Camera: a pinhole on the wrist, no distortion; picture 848 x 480 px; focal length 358.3 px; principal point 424.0 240.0 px. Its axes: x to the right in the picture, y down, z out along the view. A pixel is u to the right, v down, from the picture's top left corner.
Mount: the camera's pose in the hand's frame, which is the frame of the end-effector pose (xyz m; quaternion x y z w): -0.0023 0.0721 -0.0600 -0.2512 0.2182 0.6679 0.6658
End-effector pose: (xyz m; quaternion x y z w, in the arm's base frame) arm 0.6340 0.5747 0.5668 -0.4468 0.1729 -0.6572 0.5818
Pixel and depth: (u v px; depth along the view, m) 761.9 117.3 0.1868
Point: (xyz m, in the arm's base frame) 0.8207 0.4311 0.3315
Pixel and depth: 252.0 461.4 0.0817
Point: 0.7061 0.6105 0.4903
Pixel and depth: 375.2 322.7 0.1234
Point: 0.7498 0.5858 0.4758
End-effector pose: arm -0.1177 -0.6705 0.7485 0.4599 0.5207 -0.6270 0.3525
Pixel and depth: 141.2 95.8 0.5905
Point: -0.2552 -1.3661 0.5545
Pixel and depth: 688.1 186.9 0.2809
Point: 0.2439 -0.7854 0.5871
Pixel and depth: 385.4 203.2 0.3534
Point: 0.0695 -0.9602 0.6534
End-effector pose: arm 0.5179 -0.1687 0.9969 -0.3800 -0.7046 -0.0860 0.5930
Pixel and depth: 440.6 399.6 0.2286
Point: 0.5776 -0.0027 0.7909
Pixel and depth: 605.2 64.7 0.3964
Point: 0.7213 0.3172 0.9604
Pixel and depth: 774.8 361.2 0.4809
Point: 0.9796 0.2737 0.5878
